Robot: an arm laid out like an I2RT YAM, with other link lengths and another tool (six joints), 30 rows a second.
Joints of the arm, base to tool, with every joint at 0 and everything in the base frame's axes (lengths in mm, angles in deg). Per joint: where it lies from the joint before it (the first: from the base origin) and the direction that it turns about. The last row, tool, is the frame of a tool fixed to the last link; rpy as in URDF.
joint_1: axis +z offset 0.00 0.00 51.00
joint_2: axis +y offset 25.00 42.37 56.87
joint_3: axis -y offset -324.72 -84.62 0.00
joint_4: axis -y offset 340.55 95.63 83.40
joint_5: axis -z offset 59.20 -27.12 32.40
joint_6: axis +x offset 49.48 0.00 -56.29
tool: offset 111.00 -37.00 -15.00 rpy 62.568 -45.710 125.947
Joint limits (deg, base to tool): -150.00..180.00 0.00..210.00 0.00..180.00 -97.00..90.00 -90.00..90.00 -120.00..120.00
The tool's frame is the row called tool.
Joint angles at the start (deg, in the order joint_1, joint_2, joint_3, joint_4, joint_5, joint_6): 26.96, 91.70, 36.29, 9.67, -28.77, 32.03
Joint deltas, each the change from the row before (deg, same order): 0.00, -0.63, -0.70, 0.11, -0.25, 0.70; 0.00, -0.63, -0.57, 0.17, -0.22, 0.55; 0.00, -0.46, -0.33, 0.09, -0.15, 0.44; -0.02, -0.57, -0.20, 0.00, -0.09, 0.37; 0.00, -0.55, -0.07, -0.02, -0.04, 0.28; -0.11, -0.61, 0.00, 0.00, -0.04, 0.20; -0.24, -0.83, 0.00, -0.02, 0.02, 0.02; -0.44, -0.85, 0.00, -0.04, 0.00, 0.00; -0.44, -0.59, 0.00, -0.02, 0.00, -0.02; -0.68, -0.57, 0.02, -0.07, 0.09, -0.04; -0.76, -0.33, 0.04, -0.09, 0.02, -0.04; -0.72, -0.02, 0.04, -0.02, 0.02, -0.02
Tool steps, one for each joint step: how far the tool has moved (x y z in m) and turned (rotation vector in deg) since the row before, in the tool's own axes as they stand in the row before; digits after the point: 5 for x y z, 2 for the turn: -0.00169, -0.00261, -0.00304, -0.06, 0.06, 0.72; -0.00041, -0.00220, -0.00232, 0.00, 0.22, 0.48; 0.00031, -0.00152, -0.00140, -0.01, 0.20, 0.36; 0.00191, -0.00124, -0.00112, -0.04, 0.33, 0.20; 0.00283, -0.00105, -0.00055, -0.01, 0.40, 0.05; 0.00408, -0.00029, -0.00043, -0.06, 0.56, -0.06; 0.00570, 0.00053, -0.00081, -0.13, 0.77, -0.32; 0.00608, 0.00177, -0.00126, -0.29, 0.83, -0.28; 0.00445, 0.00215, -0.00112, -0.32, 0.62, -0.19; 0.00471, 0.00402, -0.00168, -0.63, 0.63, -0.18; 0.00337, 0.00469, -0.00169, -0.68, 0.45, -0.02; 0.00149, 0.00487, -0.00135, -0.68, 0.23, 0.10
